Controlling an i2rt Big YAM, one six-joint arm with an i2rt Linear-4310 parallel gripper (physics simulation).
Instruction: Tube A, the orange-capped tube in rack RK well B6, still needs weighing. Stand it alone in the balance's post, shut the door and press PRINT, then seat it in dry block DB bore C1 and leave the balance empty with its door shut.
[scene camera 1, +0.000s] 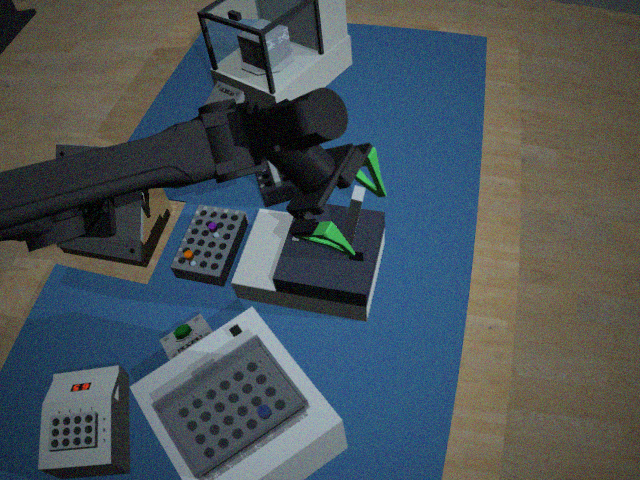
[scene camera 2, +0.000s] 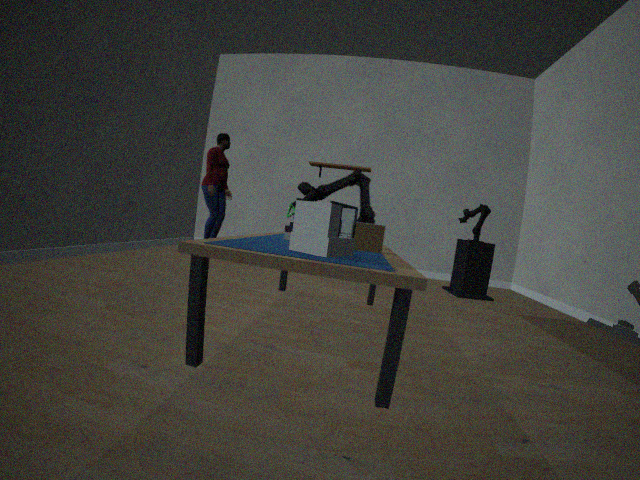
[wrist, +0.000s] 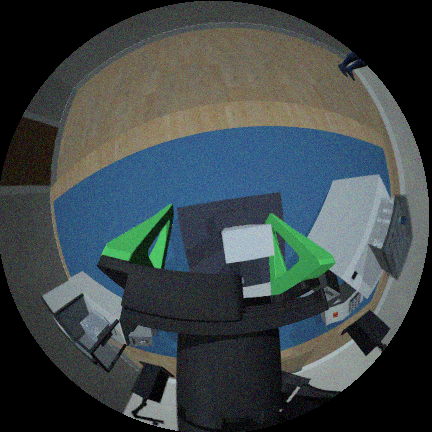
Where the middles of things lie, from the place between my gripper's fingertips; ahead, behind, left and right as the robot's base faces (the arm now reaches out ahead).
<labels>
The balance (scene camera 1: 271, 58) is 22 cm behind my hand, 47 cm to the left of it and 1 cm below it.
</labels>
